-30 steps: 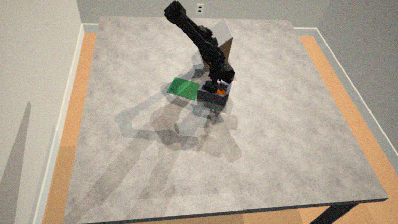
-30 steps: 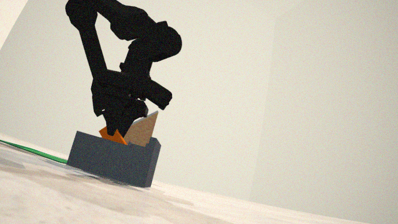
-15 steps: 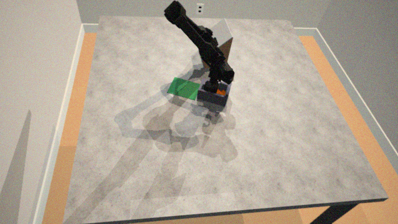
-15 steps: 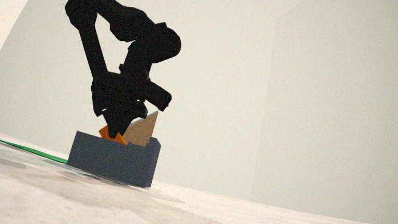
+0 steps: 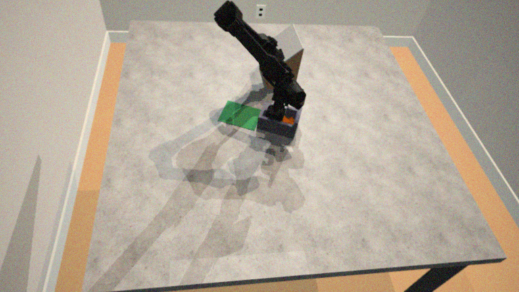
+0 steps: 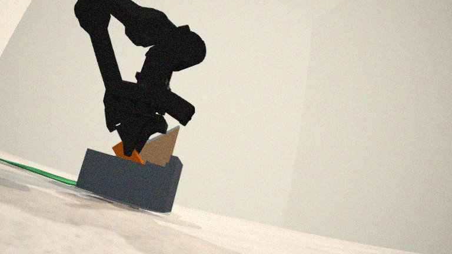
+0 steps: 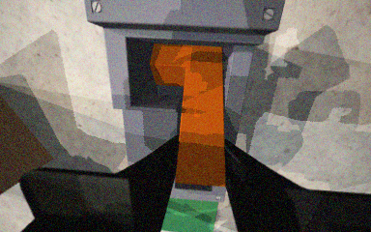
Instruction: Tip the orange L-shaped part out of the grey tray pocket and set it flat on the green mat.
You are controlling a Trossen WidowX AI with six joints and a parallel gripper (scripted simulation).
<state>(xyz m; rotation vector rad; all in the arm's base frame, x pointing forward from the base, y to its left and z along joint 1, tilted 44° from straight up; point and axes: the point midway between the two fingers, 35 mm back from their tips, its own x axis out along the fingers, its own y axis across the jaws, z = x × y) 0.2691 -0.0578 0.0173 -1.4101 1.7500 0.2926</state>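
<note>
Right now my gripper tip is 80 mm past the green mat, 120 mm to the left of it and 90 mm above it. The rest, counted from my gripper tip: orange L-shaped part 40 mm to the left, 30 mm below.
</note>
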